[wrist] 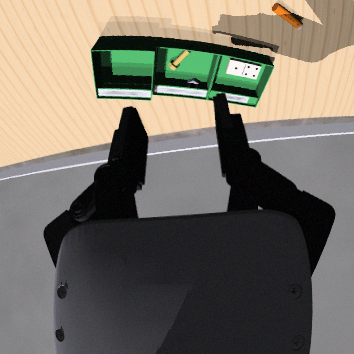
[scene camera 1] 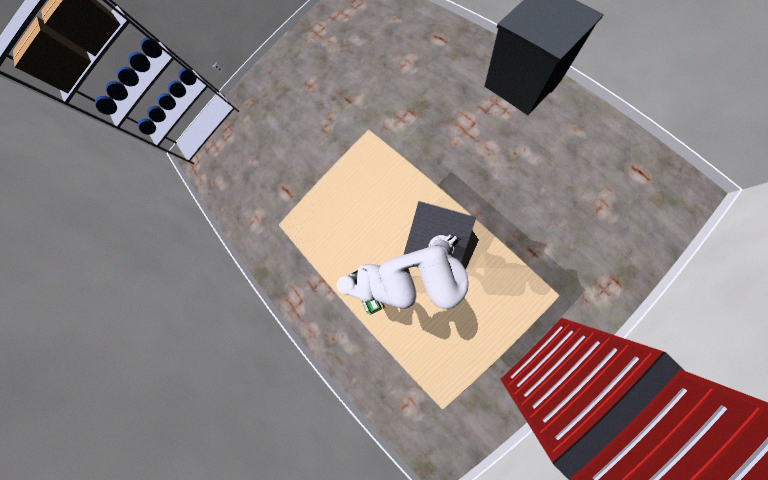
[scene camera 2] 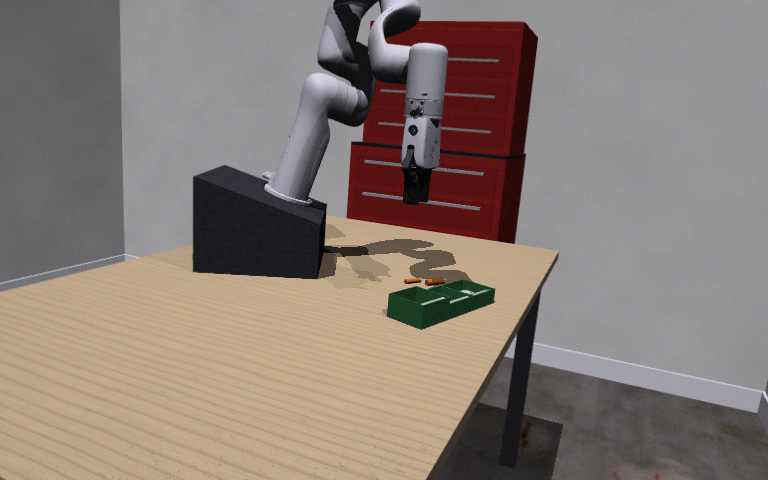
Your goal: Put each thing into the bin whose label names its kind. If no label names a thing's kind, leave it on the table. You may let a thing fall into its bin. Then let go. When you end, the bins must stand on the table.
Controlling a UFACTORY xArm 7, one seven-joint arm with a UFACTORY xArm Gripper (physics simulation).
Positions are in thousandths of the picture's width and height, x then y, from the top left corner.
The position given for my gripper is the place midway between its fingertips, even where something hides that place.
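There is my gripper (scene camera 2: 541, 424), (wrist: 501, 326), visible to me from the scene and from the wrist. I can also see a green bin unit (scene camera 2: 549, 643), (wrist: 352, 191).
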